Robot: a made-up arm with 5 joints.
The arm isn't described. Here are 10 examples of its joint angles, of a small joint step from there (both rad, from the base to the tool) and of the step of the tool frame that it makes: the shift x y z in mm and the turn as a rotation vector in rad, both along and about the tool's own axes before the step.
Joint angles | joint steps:
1: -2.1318 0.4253 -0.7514 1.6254 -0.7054 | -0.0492 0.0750 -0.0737 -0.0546 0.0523
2: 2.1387 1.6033 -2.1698 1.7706 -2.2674 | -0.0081 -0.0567 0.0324 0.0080 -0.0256
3: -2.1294 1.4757 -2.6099 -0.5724 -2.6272 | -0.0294 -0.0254 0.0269 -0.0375 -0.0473
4: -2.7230 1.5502 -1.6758 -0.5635 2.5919 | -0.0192 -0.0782 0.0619 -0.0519 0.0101
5: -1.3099 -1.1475 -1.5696 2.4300 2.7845 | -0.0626 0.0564 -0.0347 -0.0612 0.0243
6: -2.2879 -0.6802 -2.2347 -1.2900 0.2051 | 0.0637 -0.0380 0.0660 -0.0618 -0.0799
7: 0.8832 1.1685 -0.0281 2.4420 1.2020 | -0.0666 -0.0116 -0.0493 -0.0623 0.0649
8: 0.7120 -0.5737 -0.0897 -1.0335 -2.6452 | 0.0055 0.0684 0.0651 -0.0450 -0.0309
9: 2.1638 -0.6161 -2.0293 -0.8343 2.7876 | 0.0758 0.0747 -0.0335 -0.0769 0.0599
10: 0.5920 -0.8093 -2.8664 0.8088 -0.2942 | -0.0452 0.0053 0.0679 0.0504 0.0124
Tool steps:
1: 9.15 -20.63 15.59 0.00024 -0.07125 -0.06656
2: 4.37 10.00 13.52 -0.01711 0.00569 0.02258
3: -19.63 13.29 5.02 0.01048 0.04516 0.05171
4: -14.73 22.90 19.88 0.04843 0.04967 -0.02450
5: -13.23 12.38 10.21 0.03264 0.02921 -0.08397
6: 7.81 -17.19 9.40 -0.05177 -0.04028 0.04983
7: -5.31 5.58 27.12 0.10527 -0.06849 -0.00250
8: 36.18 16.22 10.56 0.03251 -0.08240 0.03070
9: 27.87 1.01 11.94 0.03779 0.02354 -0.13091
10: -26.65 27.07 -36.05 0.02594 0.12180 0.03008
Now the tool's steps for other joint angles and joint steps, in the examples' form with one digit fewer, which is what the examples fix.
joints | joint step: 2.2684 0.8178 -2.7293 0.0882 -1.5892 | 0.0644 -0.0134 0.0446 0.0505 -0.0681
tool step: 37.3 18.8 -9.8 0.0752 -0.0703 0.0549
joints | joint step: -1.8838 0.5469 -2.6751 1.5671 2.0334 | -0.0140 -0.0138 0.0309 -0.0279 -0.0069
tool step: 6.5 4.9 -1.0 0.0129 -0.0025 -0.0049
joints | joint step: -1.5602 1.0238 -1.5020 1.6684 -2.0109 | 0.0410 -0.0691 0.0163 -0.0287 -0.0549
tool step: 13.0 0.0 24.4 -0.0530 0.0726 0.0713
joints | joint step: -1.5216 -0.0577 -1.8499 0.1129 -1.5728 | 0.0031 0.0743 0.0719 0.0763 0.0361
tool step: 6.7 87.9 -46.0 0.2224 -0.0091 -0.0358
